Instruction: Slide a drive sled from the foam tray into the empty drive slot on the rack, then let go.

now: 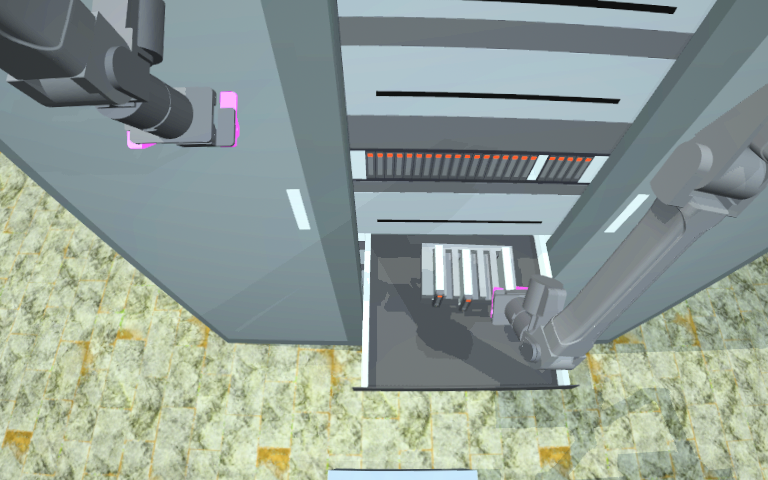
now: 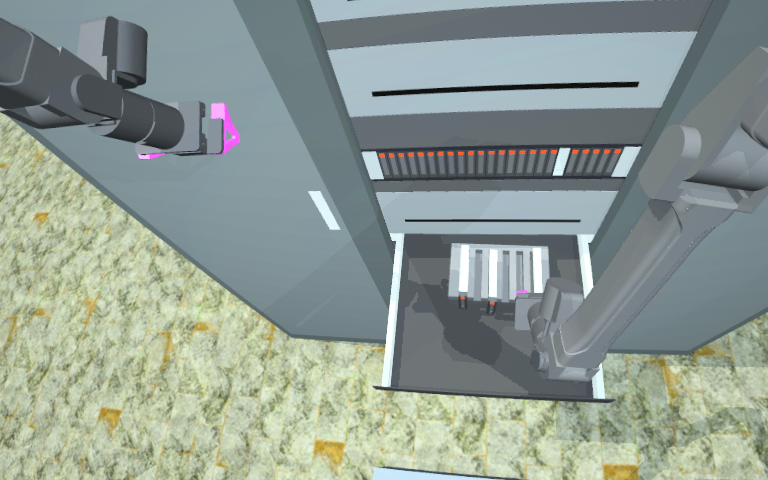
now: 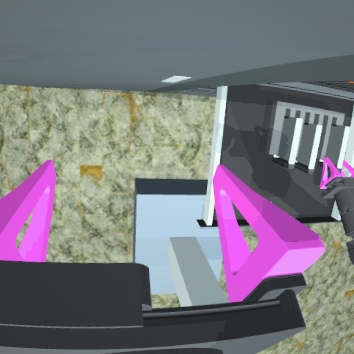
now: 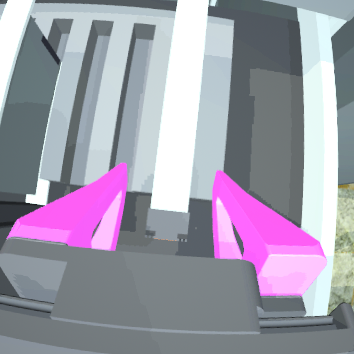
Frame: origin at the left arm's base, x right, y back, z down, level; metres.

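Seen in the pictures: left gripper, between the fingertips: (image 1: 204, 131) (image 2: 210, 140) (image 3: 136, 169); right gripper, between the fingertips: (image 1: 505, 289) (image 2: 535, 292) (image 3: 332, 157) (image 4: 170, 175).
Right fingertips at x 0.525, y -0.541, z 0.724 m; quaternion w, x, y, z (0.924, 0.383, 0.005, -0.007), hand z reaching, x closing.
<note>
Offsets run from my right fingertips to a thing's middle. "*": to the spot under its first point. Level surfaces: height alone.
The foam tray (image 1: 427, 274) (image 2: 455, 271) (image 4: 214, 125) lies in the pulled-out drawer. Three white-edged drive sleds stand upright in it. My right gripper (image 1: 509, 289) (image 4: 170, 175) is part-way open, its fingertips on either side of the front end of the rightmost sled {dy -0.029, dx +0.001, dz +0.004 m} (image 1: 508, 264) (image 2: 537, 264) (image 4: 181, 100), with gaps on both sides. My left gripper (image 1: 186, 141) (image 2: 192, 148) (image 3: 136, 169) is wide open and empty, at the upper left before the cabinet. The rack's drive row {* dy -0.159, dx -0.140, dz -0.233 m} (image 1: 453, 165) (image 2: 470, 164) has orange-topped drives and a pale upright strip {* dy -0.179, dx +0.034, dz -0.206 m} (image 1: 537, 167) towards its right; whether this is the empty slot, I cannot tell.
The drawer {* dy +0.048, dx -0.309, dz +0.045 m} (image 1: 365, 316) (image 2: 393, 316) has white side walls and a dark front edge. Grey cabinets {* dy -0.140, dx -0.607, dz -0.026 m} (image 1: 237, 226) (image 2: 254, 226) flank the rack. Two other sleds {dy -0.034, dx -0.149, dz +0.004 m} (image 1: 439, 266) {dy -0.024, dx -0.090, dz +0.004 m} (image 1: 466, 268) stand left of the right gripper. A pale blue surface {dz +0.783 m} (image 1: 402, 474) (image 3: 170, 215) shows low in front.
</note>
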